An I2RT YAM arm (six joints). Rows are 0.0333 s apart.
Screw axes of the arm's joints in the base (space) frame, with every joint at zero. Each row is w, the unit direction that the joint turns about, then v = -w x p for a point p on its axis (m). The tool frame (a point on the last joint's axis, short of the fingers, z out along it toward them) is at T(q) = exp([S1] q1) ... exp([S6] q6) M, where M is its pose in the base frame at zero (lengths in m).
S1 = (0, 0, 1, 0, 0, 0)
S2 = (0, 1, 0, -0.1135, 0, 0.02)
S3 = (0, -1, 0, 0.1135, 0, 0.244)
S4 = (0, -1, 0, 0.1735, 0, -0.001)
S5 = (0, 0, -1, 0, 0.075, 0)
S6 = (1, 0, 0, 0, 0.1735, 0)
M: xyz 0.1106 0 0.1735 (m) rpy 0 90 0 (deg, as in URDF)
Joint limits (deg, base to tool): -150..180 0..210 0..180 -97..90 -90..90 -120..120
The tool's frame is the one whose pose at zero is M.
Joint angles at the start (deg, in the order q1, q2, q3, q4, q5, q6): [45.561, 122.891, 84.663, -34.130, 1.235, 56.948]
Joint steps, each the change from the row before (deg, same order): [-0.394, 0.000, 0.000, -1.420, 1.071, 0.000]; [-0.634, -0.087, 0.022, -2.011, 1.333, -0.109]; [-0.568, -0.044, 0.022, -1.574, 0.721, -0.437]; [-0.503, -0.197, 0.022, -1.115, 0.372, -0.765]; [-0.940, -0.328, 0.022, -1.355, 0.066, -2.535]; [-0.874, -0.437, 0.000, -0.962, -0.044, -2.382]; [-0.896, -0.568, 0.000, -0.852, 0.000, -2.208]
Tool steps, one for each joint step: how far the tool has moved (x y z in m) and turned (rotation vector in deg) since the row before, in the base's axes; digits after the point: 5 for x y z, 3 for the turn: [0.00072, -0.00438, -0.00077, -1.730, 0.269, -0.706]; [0.00127, -0.00649, -0.00026, -2.277, 0.425, -0.880]; [0.00114, -0.00530, -0.00027, -1.649, 0.542, -0.313]; [0.00119, -0.00424, 0.00102, -1.042, 0.327, 0.162]; [0.00277, -0.00676, 0.00184, -1.242, 0.504, 1.523]; [0.00273, -0.00596, 0.00264, -0.778, 0.272, 1.467]; [0.00284, -0.00603, 0.00357, -0.602, 0.094, 1.269]
